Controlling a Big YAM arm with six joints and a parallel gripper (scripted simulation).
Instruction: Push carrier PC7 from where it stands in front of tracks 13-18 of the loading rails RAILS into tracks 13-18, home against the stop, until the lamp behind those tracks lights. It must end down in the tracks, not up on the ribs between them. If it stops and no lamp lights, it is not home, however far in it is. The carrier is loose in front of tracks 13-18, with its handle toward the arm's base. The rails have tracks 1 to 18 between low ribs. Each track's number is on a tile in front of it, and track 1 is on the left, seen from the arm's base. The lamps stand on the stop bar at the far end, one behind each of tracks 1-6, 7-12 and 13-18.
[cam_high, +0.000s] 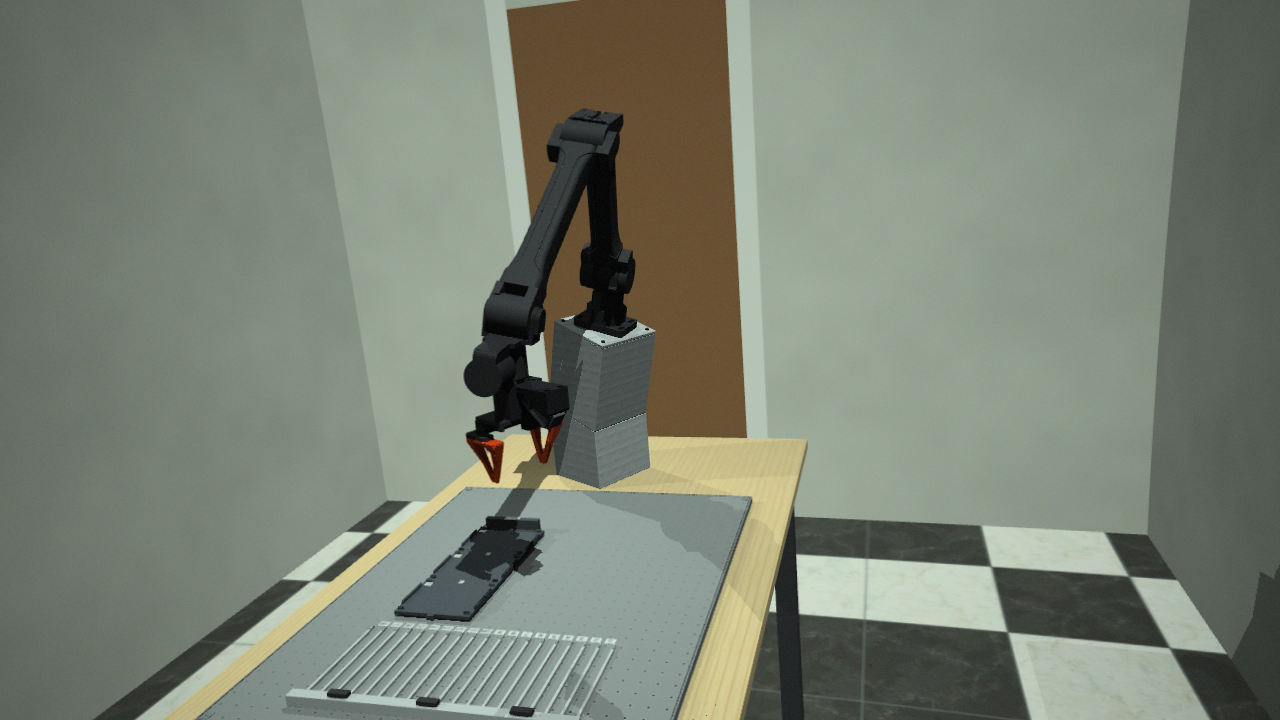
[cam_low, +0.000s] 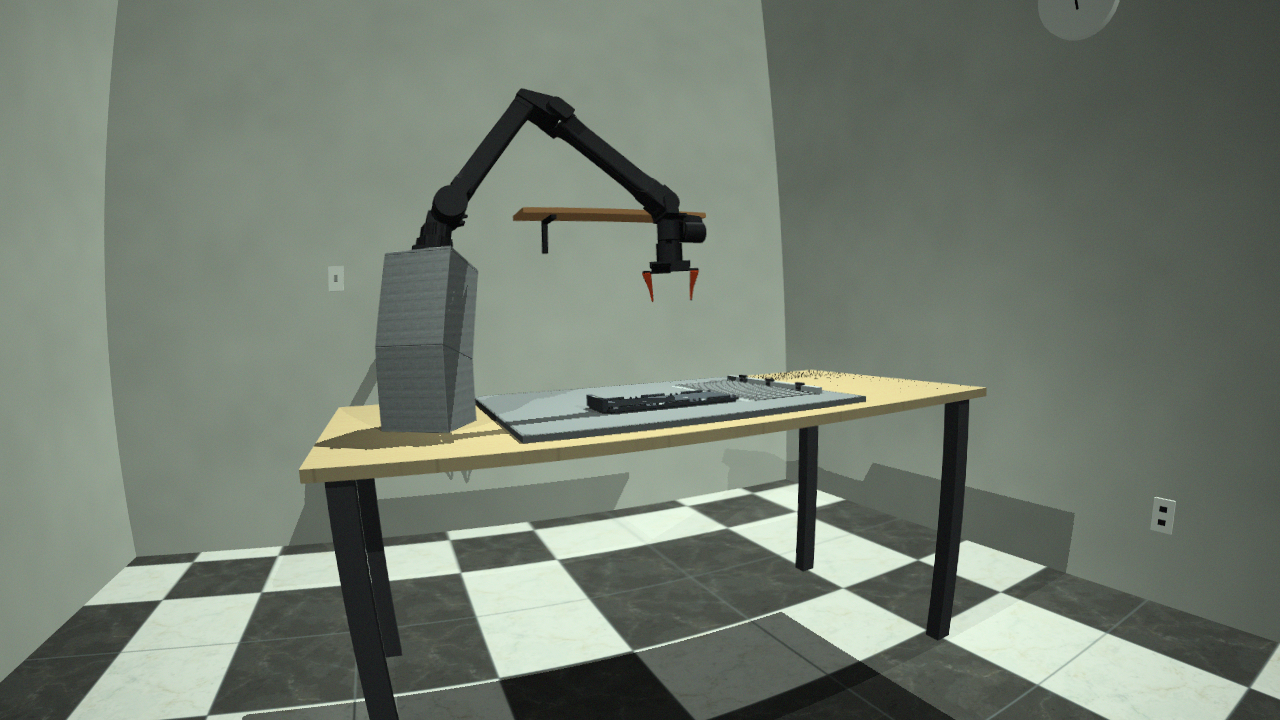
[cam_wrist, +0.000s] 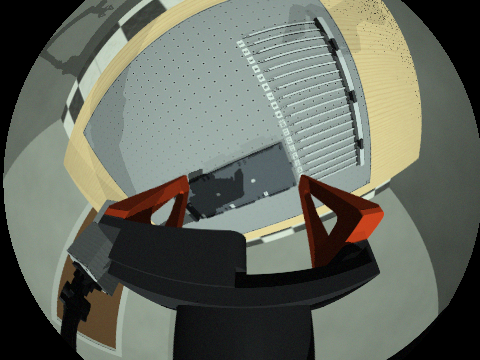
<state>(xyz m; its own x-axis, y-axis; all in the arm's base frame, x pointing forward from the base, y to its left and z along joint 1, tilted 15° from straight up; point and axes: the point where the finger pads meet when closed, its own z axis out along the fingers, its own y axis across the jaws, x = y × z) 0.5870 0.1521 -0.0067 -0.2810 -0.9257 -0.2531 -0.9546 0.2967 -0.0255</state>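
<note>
Now: the carrier PC7 230 mm below my hand, 170 mm to the right of it and 80 mm behind it.
</note>
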